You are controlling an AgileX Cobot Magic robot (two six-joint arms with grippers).
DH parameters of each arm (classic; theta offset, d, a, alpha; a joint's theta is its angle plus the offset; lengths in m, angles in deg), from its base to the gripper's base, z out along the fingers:
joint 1: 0 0.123 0 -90
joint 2: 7.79 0 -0.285 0
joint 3: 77.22 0 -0.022 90
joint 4: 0 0.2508 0 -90
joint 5: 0 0 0.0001 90
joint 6: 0 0.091 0 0
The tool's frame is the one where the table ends.
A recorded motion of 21 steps. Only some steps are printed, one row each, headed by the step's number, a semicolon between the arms.
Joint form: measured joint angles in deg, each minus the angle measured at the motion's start. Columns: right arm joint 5, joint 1, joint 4, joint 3, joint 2, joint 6; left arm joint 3, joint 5, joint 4, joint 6, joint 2, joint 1.
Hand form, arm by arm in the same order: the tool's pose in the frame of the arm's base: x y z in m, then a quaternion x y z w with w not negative. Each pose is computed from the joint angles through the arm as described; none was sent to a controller.
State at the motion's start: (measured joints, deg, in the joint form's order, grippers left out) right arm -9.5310 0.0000 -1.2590 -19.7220 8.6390 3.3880; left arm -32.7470 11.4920 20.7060 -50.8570 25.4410 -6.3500
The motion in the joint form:
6: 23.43 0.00 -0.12 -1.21 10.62 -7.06; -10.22 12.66 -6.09 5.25 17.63 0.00
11: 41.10 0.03 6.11 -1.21 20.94 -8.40; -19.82 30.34 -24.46 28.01 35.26 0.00
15: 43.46 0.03 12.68 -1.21 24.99 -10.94; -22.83 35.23 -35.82 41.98 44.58 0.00
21: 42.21 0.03 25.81 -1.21 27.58 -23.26; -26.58 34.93 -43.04 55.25 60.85 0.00
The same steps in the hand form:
6: 0.0830 -0.0005 0.2920 -0.03089 0.74966 -0.03106 0.66037; 0.1540 -0.0077 0.3584 -0.21093 0.78351 -0.15293 0.56412
11: 0.0995 0.0041 0.2495 -0.01722 0.88723 0.01625 0.46073; 0.2097 -0.0273 0.3321 -0.14650 0.91172 -0.12502 0.36288
15: 0.1058 0.0101 0.2402 -0.00757 0.90921 0.05757 0.41227; 0.2384 -0.0439 0.3087 -0.07930 0.94692 -0.15500 0.27022
21: 0.1130 0.0205 0.2401 -0.03831 0.90298 0.10686 0.41443; 0.2918 -0.0577 0.2538 -0.01417 0.96927 -0.16595 0.18106

